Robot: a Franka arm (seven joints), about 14 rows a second.
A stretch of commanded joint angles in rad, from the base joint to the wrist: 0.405 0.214 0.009 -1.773 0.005 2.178 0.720; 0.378 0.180 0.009 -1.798 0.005 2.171 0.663; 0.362 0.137 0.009 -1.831 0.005 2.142 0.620; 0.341 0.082 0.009 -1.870 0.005 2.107 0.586; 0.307 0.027 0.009 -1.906 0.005 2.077 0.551; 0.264 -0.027 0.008 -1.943 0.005 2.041 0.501; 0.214 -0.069 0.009 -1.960 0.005 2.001 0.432; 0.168 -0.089 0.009 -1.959 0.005 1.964 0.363
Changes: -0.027 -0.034 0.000 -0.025 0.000 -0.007 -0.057; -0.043 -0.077 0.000 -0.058 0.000 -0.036 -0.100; -0.064 -0.132 0.000 -0.097 0.000 -0.071 -0.134; -0.098 -0.187 0.000 -0.133 0.000 -0.101 -0.169; -0.141 -0.241 -0.001 -0.170 0.000 -0.137 -0.219; -0.191 -0.283 0.000 -0.187 0.000 -0.177 -0.288; -0.237 -0.303 0.000 -0.186 0.000 -0.214 -0.357
